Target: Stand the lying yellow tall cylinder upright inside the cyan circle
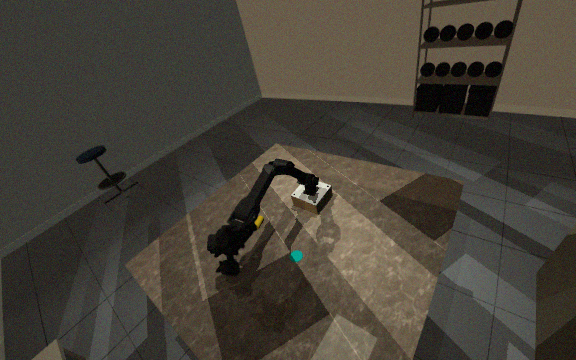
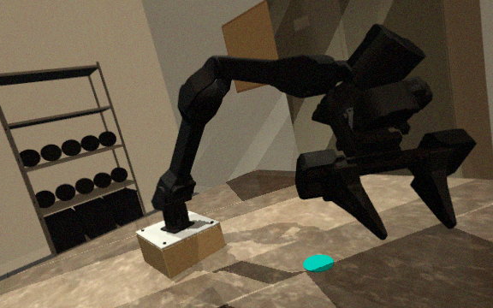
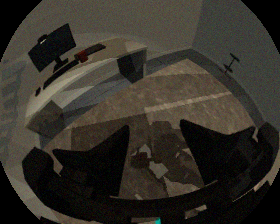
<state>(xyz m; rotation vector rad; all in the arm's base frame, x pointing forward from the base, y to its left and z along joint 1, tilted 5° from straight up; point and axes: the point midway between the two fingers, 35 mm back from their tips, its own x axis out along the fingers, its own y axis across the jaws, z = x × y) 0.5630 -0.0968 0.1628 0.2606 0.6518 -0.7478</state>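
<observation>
My gripper tip is now 350 mm past the yellow tall cylinder, 170 mm above it and 100 mm to the left of it. Also, from my gripper tip: cyan circle 240 mm behind, 190 mm below, 180 mm to the left.
</observation>
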